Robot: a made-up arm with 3 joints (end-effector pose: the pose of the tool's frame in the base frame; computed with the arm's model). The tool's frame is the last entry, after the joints. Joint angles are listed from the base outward.
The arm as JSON. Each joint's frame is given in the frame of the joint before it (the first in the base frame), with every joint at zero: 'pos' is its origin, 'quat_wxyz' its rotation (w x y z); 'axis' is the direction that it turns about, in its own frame. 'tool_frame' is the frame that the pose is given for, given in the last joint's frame.
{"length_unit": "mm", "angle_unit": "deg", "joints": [
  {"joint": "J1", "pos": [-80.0, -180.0, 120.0], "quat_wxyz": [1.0, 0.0, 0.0, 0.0], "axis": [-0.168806, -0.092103, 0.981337]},
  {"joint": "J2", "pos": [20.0, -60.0, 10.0], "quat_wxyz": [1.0, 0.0, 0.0, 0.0], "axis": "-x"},
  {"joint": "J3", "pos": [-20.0, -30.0, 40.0], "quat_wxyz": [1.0, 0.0, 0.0, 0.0], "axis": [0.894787, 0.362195, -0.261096]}
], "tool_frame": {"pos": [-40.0, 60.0, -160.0], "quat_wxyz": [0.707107, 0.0, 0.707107, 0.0]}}
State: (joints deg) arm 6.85 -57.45 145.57
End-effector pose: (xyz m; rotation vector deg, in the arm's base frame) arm -0.0029 -0.3819 0.2627 -93.67 -34.18 -81.44
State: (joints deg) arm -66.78 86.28 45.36
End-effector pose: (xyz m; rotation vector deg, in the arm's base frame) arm -0.1701 -0.1415 0.0083 41.87 107.71 -90.08
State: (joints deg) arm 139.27 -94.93 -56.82
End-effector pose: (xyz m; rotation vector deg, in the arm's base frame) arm -0.0974 -0.2016 0.0038 -82.12 65.95 123.13
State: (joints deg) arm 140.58 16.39 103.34
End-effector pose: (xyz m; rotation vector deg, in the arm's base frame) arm -0.1704 -0.2555 0.1946 -88.90 141.14 58.71
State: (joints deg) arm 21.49 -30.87 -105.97
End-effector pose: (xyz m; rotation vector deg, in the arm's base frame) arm 0.0801 -0.3594 0.0619 -64.81 24.02 -19.06
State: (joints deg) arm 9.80 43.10 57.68
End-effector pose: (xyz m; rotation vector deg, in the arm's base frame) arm -0.1312 -0.1447 0.0411 14.65 102.46 -4.01
